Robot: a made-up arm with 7 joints. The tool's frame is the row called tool.
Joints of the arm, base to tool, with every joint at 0 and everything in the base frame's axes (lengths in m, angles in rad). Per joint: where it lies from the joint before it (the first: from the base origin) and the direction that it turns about. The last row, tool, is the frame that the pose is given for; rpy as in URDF.
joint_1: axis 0 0 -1 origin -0.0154 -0.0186 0.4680
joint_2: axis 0 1 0 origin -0.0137 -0.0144 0.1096
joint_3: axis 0 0 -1 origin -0.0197 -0.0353 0.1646
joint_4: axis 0 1 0 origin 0.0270 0.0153 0.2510
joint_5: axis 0 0 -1 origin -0.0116 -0.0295 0.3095
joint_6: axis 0 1 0 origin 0.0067 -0.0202 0.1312
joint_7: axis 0 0 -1 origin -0.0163 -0.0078 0.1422
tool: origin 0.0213 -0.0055 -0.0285 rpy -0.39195 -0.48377 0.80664
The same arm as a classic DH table. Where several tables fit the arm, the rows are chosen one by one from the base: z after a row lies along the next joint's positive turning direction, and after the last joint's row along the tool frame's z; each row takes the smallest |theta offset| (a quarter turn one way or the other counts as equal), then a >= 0, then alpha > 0; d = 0 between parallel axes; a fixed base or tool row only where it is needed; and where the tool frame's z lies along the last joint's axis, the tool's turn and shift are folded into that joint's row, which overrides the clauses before.
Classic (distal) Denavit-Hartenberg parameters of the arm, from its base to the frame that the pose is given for. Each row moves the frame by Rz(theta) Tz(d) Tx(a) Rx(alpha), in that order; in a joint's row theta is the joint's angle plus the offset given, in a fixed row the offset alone. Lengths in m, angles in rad.
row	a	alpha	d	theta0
base (fixed)	-0.0241	3.1416	0	0.8792
joint_1	-0.0137	1.5708	-0.5776	0.8792
joint_2	-0.0197	-1.5708	-0.0497	0
joint_3	0.027	1.5708	-0.4156	0
joint_4	-0.0116	-1.5708	-0.0142	0
joint_5	0.0067	1.5708	-0.4407	0
joint_6	-0.0163	-1.5708	-0.028	0
joint_7	0.0072	-2.5289	-0.1433	1.4907
tool (fixed)	0	0	-0.0362	2.1994

